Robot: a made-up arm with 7 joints. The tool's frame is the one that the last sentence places.
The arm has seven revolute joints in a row. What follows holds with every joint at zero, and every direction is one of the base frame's. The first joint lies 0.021 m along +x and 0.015 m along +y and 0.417 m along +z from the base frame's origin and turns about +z. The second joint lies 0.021 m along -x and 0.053 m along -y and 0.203 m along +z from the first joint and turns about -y. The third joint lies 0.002 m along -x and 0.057 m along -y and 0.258 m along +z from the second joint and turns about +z. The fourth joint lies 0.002 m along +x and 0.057 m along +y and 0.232 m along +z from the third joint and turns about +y. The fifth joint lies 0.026 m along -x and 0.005 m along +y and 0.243 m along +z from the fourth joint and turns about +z. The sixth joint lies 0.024 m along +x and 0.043 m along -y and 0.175 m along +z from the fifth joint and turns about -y. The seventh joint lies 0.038 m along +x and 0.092 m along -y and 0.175 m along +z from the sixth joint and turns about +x. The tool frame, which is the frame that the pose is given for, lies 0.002 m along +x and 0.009 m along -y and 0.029 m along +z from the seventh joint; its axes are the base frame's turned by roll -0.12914, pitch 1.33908 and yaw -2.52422 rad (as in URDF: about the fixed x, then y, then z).
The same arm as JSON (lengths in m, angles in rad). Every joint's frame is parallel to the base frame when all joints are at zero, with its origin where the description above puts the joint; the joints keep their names.
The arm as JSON. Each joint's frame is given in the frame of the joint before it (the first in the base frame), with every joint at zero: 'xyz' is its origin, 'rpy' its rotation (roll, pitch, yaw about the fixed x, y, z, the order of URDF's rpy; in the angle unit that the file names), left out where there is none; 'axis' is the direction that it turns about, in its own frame. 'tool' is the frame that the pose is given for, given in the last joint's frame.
{
  "units": {
    "length": "m",
    "angle": "rad"
  },
  "joints": [
    {
      "name": "joint 1",
      "type": "revolute",
      "origin": {
        "xyz": [
          0.021,
          0.015,
          0.417
        ]
      },
      "axis": "+z"
    },
    {
      "name": "joint 2",
      "type": "revolute",
      "origin": {
        "xyz": [
          -0.021,
          -0.053,
          0.203
        ]
      },
      "axis": "-y"
    },
    {
      "name": "joint 3",
      "type": "revolute",
      "origin": {
        "xyz": [
          -0.002,
          -0.057,
          0.258
        ]
      },
      "axis": "+z"
    },
    {
      "name": "joint 4",
      "type": "revolute",
      "origin": {
        "xyz": [
          0.002,
          0.057,
          0.232
        ]
      },
      "axis": "+y"
    },
    {
      "name": "joint 5",
      "type": "revolute",
      "origin": {
        "xyz": [
          -0.026,
          0.005,
          0.243
        ]
      },
      "axis": "+z"
    },
    {
      "name": "joint 6",
      "type": "revolute",
      "origin": {
        "xyz": [
          0.024,
          -0.043,
          0.175
        ]
      },
      "axis": "-y"
    },
    {
      "name": "joint 7",
      "type": "revolute",
      "origin": {
        "xyz": [
          0.038,
          -0.092,
          0.175
        ]
      },
      "axis": "+x"
    }
  ],
  "tool": {
    "origin": {
      "xyz": [
        0.002,
        -0.009,
        0.029
      ],
      "rpy": [
        -0.1291,
        1.3391,
        -2.5242
      ]
    }
  }
}

